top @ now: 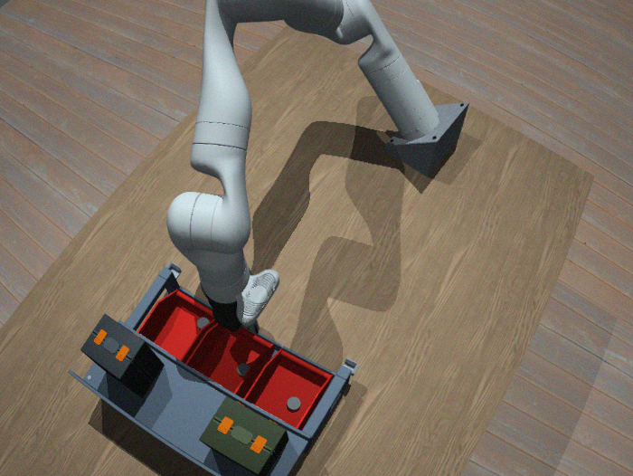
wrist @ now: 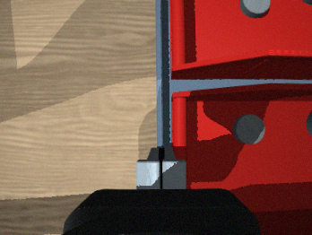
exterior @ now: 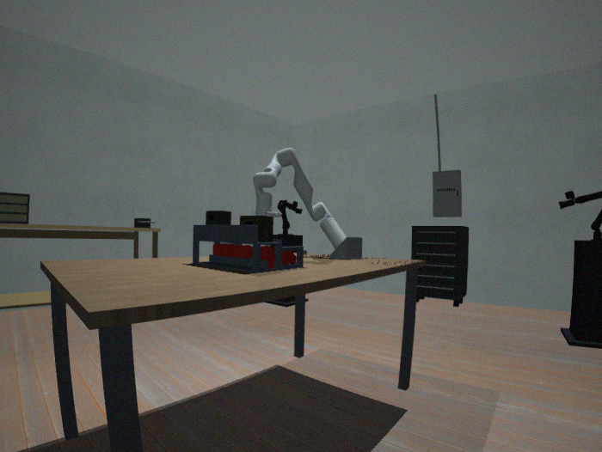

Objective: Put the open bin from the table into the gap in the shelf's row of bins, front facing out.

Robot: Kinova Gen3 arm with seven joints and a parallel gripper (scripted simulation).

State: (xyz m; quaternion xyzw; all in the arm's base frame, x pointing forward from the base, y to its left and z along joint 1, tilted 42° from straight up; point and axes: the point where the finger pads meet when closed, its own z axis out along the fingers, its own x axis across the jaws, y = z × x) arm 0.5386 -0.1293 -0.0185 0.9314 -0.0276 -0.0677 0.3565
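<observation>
Now: the grey front lip 30 mm below my hand. The rest, counted from my hand: green box: 190 mm ahead, 120 mm to the left, 110 mm above; then shelf: 130 mm ahead, 40 mm below; then upper shelf board: 200 mm ahead, 60 mm above.
</observation>
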